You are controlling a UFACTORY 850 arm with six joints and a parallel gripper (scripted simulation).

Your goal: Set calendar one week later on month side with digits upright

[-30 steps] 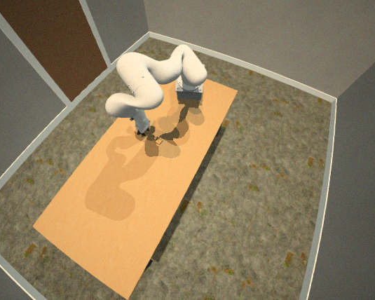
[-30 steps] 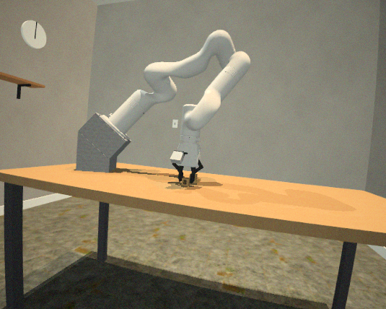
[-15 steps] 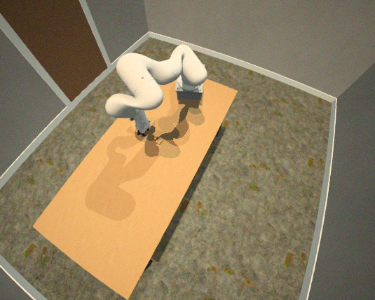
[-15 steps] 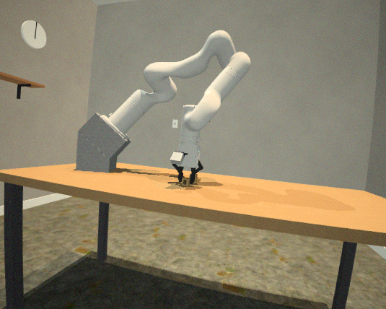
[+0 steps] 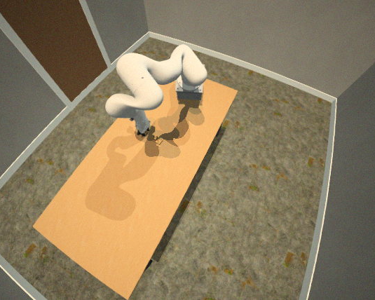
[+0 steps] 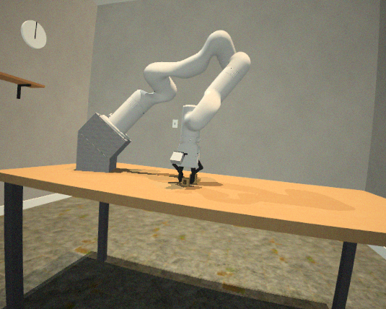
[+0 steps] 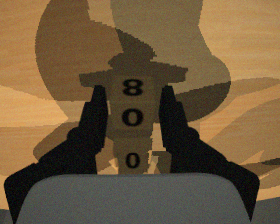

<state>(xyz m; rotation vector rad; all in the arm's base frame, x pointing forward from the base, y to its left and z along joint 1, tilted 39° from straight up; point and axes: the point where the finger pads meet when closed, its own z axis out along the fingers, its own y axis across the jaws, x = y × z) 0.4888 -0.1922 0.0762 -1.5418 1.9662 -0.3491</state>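
My hand is 20 mm short of the wooden calendar tray, 110 mm to the right of it and 20 mm above it.
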